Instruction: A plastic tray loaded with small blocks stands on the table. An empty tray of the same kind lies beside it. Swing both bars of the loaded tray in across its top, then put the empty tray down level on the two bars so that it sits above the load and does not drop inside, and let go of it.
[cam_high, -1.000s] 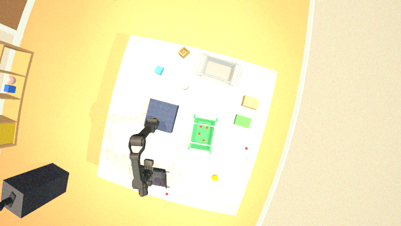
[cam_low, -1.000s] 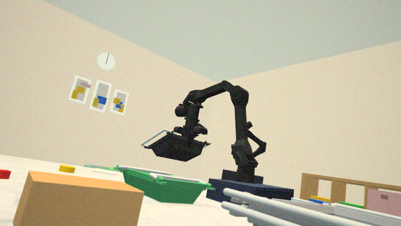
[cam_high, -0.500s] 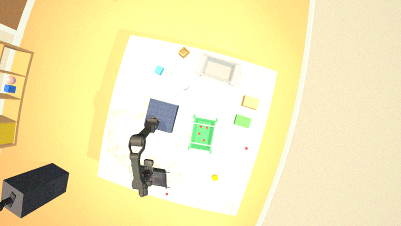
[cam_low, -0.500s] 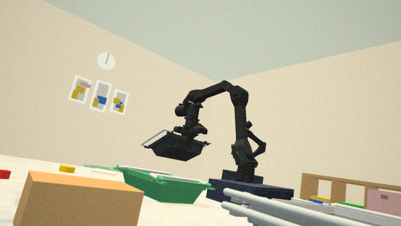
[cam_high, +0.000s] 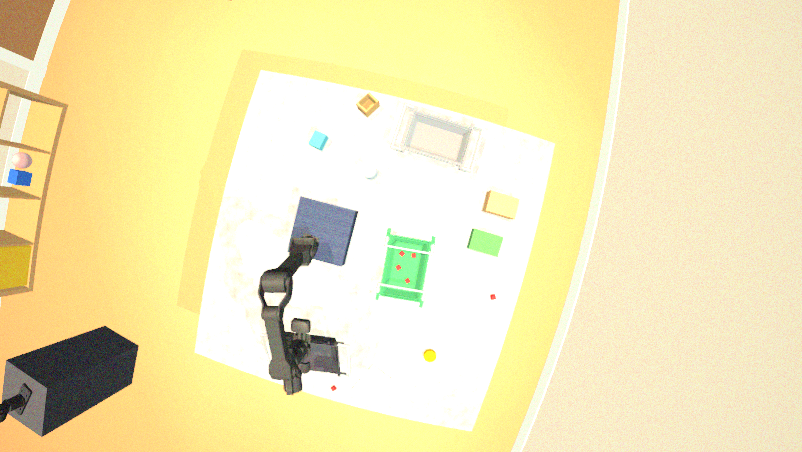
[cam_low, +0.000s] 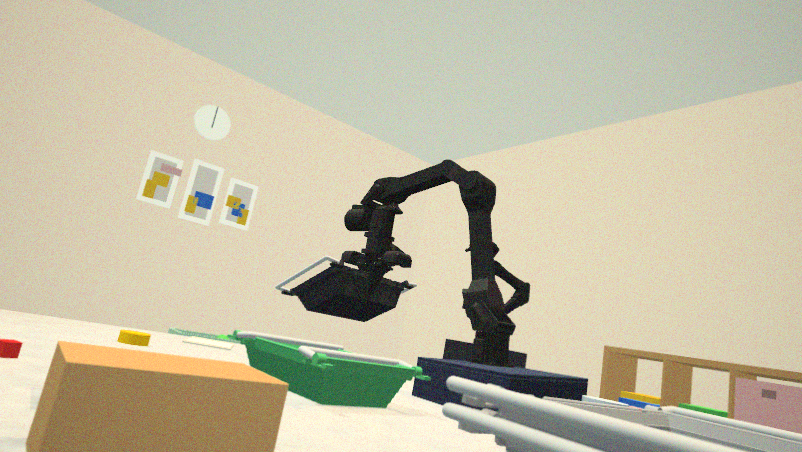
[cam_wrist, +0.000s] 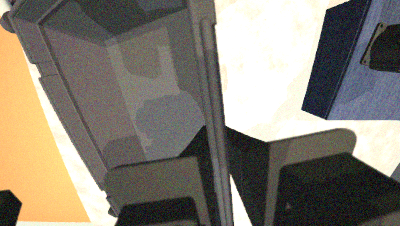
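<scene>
My gripper tip is 2 cm short of the black tray and 7 cm to the left of it. The rest, counted from my gripper tip: red bit: 61 cm ahead, 34 cm to the left, 17 cm below; then yellow disc: 46 cm ahead, 3 cm to the left, 17 cm below; then cyan cube: 25 cm behind, 68 cm to the left, 16 cm below.
</scene>
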